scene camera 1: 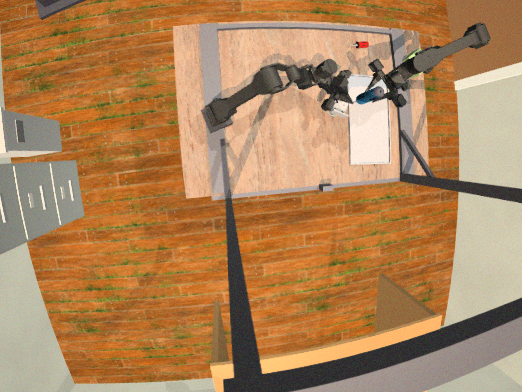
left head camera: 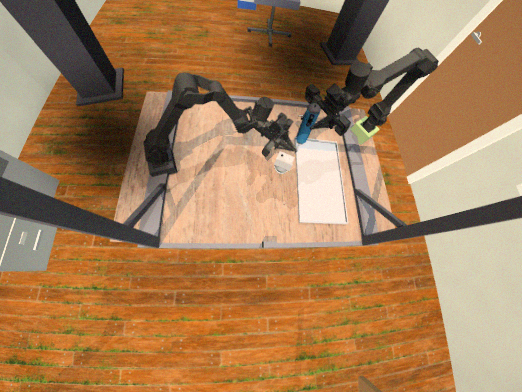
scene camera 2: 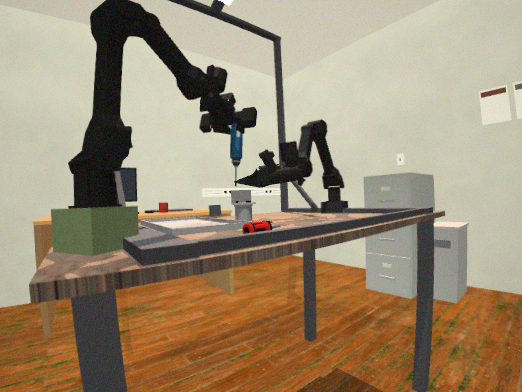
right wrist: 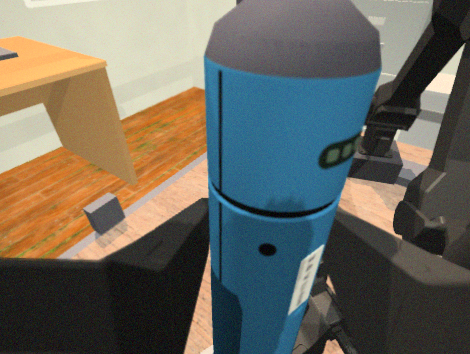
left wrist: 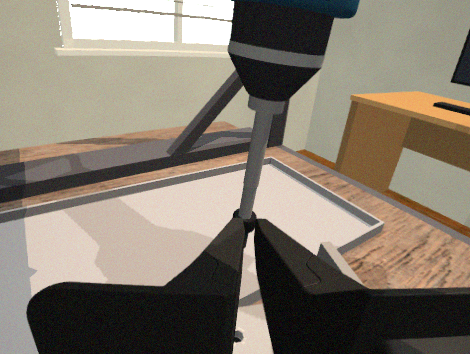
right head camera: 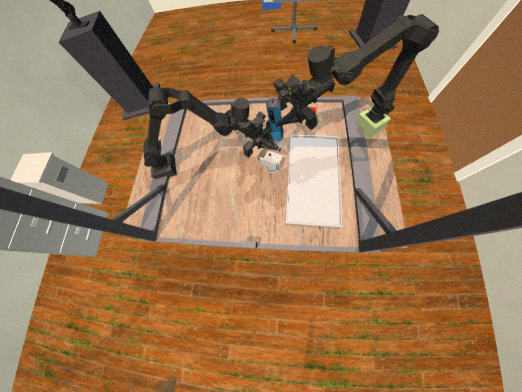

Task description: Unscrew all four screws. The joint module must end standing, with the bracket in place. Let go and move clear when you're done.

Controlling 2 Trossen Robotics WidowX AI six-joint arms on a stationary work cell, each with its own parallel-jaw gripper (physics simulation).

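Pixels of known places: left gripper, fingertip midpoint: point(scene camera 1: 351, 102) point(left head camera: 294, 150) point(scene camera 2: 237, 181) point(left wrist: 248, 228) point(right head camera: 278, 148); right gripper, fingertip midpoint: point(scene camera 1: 368, 97) point(left head camera: 305, 123) point(scene camera 2: 238, 133) point(right wrist: 264, 211) point(right head camera: 271, 120); left arm's base at its link origin: point(scene camera 1: 216, 116) point(left head camera: 159, 159) point(scene camera 2: 334, 201) point(right wrist: 374, 148) point(right head camera: 160, 164); right arm's base at its link origin: point(left head camera: 367, 126) point(scene camera 2: 95, 207) point(right head camera: 375, 116).
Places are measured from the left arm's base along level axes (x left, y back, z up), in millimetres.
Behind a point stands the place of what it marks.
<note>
The grey joint module point(left head camera: 282, 170) {x -180, y -484, z -23 mm} point(scene camera 2: 244, 213) {x -134, y -516, z -21 mm} stands upright on the table with the light L-shaped bracket point(left head camera: 285, 159) {x -150, y -501, z 15 mm} point(right head camera: 270, 159) {x -151, y -490, z 14 mm} point(scene camera 2: 241, 196) {x -175, y -476, z 36 mm} on top. My right gripper point(right wrist: 264, 211) {x -158, y -505, z 252 mm} is shut on the blue power screwdriver point(left head camera: 303, 131) {x -168, y -502, z 226 mm} point(right head camera: 275, 125) {x -174, y -511, z 247 mm} point(scene camera 2: 236, 145) {x -143, y -534, z 202 mm} point(right wrist: 280, 150) {x -152, y -533, z 298 mm}, held upright with its bit down, above the bracket's height. A black screw point(left wrist: 251, 220) {x -156, y -523, z 87 mm} is at the bit's tip. My left gripper point(scene camera 2: 237, 182) {x -154, y -523, z 84 mm} point(left wrist: 248, 228) {x -154, y -523, z 84 mm} is shut on this screw, its fingertips nearly together just under the head. In the left wrist view, the fingers hide most of the bracket and its other screws.
A shallow white tray point(left head camera: 320, 200) {x -356, y -607, z -48 mm} point(right head camera: 315, 200) {x -358, y -620, z -48 mm} lies beside the module. A red screwdriver point(scene camera 1: 363, 45) {x 79, y -759, z -26 mm} point(scene camera 2: 257, 227) {x 98, y -776, z -32 mm} lies near the table's far edge in scene camera 1. A green block point(left head camera: 365, 131) {x -107, y -971, z 19 mm} point(scene camera 2: 95, 230) {x -19, y -1031, z -15 mm} is at my right arm's base. Dark frame posts flank the table.
</note>
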